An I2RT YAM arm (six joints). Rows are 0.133 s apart.
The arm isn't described. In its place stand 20 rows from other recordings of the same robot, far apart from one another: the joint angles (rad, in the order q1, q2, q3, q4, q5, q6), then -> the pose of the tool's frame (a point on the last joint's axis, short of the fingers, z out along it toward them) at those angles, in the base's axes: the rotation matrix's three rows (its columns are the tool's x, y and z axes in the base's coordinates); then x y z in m.
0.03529, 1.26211, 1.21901, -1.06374, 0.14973, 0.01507 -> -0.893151 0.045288 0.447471; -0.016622 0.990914 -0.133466; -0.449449 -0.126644 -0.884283; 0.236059 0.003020 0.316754
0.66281, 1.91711, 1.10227, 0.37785, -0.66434, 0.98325 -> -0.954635 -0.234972 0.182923; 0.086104 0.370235 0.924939; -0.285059 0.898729 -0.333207; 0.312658 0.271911 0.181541
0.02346, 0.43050, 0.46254, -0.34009, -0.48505, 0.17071 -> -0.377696 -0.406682 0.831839; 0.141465 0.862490 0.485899; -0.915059 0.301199 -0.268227; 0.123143 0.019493 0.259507
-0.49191, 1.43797, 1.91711, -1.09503, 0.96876, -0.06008 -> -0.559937 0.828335 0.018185; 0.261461 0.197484 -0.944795; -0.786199 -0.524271 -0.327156; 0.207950 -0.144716 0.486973
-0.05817, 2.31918, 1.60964, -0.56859, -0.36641, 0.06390 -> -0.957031 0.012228 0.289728; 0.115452 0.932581 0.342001; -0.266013 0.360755 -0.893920; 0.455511 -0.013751 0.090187
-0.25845, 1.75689, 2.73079, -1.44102, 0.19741, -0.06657 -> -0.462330 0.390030 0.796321; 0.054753 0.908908 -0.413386; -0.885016 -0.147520 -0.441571; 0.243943 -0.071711 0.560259
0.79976, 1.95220, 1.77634, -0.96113, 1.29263, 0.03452 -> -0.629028 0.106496 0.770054; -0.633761 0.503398 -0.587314; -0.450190 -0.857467 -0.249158; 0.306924 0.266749 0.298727
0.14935, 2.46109, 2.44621, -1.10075, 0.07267, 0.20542 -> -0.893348 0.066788 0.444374; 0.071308 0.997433 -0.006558; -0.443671 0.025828 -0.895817; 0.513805 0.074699 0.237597
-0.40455, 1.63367, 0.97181, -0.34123, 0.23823, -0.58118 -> -0.921852 -0.008342 0.387452; -0.185645 0.887100 -0.422598; -0.340183 -0.461501 -0.819324; 0.295571 -0.135692 0.182178
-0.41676, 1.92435, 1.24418, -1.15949, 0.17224, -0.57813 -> -0.933473 -0.182600 -0.308683; -0.175527 0.983164 -0.050781; 0.312759 0.006780 -0.949808; 0.281588 -0.131329 0.148579
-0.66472, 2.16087, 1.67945, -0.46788, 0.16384, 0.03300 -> -0.617016 0.704069 0.351536; 0.524911 0.701031 -0.482727; -0.586311 -0.113325 -0.802121; 0.370575 -0.297795 0.183877
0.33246, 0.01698, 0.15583, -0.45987, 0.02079, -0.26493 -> -0.207295 -0.375015 0.903545; -0.348524 0.891315 0.289979; -0.914090 -0.254796 -0.315466; 0.089442 0.030099 0.176736
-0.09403, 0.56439, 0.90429, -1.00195, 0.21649, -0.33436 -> -0.663572 0.045111 0.746751; -0.259346 0.922410 -0.286181; -0.701721 -0.383569 -0.600386; 0.092578 -0.016412 0.326100
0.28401, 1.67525, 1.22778, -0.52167, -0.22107, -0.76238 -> -0.301220 -0.830431 0.468669; -0.789884 0.492637 0.365229; -0.534181 -0.260180 -0.804336; 0.339464 0.107222 0.234508
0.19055, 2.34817, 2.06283, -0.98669, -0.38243, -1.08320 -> -0.189122 -0.961896 0.197457; -0.871229 0.257131 0.418142; -0.452982 -0.092950 -0.886661; 0.477296 0.105596 0.187993
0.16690, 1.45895, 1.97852, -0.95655, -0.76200, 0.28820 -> -0.609586 -0.587981 0.531680; 0.105828 0.604338 0.789669; -0.785624 0.537637 -0.306171; 0.256043 0.068059 0.507361
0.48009, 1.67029, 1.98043, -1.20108, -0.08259, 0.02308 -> -0.701251 -0.490233 0.517609; -0.339229 0.868036 0.362543; -0.627033 0.078646 -0.775012; 0.291381 0.155041 0.422968
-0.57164, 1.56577, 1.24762, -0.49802, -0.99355, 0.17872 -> -0.636279 -0.075614 0.767744; 0.524660 0.687187 0.502500; -0.565580 0.722535 -0.397571; 0.297160 -0.155687 0.289784
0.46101, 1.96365, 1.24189, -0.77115, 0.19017, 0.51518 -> -0.985729 0.071247 0.152517; 0.050586 0.989512 -0.135303; -0.160558 -0.125657 -0.978995; 0.319226 0.151049 0.131928
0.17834, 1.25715, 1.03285, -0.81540, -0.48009, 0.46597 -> -0.932231 0.035021 0.360166; 0.236882 0.811475 0.534224; -0.273557 0.583337 -0.764778; 0.237437 0.059507 0.277593
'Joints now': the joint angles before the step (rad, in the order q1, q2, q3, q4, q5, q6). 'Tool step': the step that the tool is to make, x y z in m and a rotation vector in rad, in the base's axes. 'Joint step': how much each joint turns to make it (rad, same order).
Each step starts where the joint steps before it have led.
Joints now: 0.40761 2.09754 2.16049 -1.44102 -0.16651 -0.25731
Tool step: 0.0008 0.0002 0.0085 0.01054 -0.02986 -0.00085
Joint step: -0.00013 0.00007 0.03267 -0.00097 0.00226 0.00026
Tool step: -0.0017 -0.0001 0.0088 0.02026 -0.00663 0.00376
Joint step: 0.00002 0.00002 0.03531 -0.02117 -0.01641 0.00002
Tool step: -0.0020 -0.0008 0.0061 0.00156 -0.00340 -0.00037
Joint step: 0.00014 -0.00078 0.02443 -0.02138 0.00004 0.00053
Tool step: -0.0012 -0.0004 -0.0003 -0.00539 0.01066 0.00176
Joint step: 0.00030 0.00024 0.00044 -0.01241 0.00036 -0.00162
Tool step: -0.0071 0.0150 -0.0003 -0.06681 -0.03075 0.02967
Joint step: 0.04695 0.00002 0.00034 -0.00032 0.07554 0.00003
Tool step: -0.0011 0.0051 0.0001 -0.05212 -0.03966 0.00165
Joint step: 0.01804 -0.00009 -0.00035 0.01248 0.06640 0.00087
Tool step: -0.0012 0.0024 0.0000 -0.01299 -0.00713 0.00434
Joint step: 0.00783 0.00002 0.00006 0.00033 0.01522 -0.00017
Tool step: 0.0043 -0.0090 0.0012 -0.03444 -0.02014 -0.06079
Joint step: -0.02004 -0.00008 0.00477 -0.00255 0.04849 0.02993
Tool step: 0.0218 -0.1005 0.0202 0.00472 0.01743 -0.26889
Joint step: -0.25315 -0.00489 0.08278 -0.10294 -0.00616 0.01770
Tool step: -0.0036 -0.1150 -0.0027 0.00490 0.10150 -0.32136
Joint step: -0.29246 -0.00046 -0.00397 -0.09757 -0.00569 0.03064
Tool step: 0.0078 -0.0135 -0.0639 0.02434 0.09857 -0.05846
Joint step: -0.03326 -0.01495 -0.28983 0.17416 -0.01220 0.02625
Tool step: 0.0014 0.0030 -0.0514 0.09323 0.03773 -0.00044
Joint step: 0.00003 0.00335 -0.20073 0.15562 -0.08812 0.00079
